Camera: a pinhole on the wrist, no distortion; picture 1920 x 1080 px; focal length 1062.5 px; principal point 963.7 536.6 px. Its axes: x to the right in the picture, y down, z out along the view. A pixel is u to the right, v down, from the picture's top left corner.
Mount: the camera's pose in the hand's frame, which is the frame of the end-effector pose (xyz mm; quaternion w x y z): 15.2 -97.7 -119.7 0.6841 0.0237 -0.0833 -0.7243
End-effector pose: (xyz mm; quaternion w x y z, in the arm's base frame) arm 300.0 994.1 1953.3 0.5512 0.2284 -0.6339 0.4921
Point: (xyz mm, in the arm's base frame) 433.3 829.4 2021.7
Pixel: 1626.8 565.3
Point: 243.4 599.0 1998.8
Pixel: 1130.4 583.2
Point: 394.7 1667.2 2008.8
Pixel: behind the camera
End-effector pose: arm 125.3 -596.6 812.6 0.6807 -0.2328 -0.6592 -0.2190
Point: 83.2 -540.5 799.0
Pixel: 429.9 500.9
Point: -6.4 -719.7 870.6
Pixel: 1672.2 1034.3
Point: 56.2 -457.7 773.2
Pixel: 416.8 444.6
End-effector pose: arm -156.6 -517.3 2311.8 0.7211 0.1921 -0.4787 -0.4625
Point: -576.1 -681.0 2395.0
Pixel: 1329.1 998.4
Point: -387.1 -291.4 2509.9
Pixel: 533.2 375.0
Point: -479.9 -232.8 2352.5
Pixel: 843.6 111.8
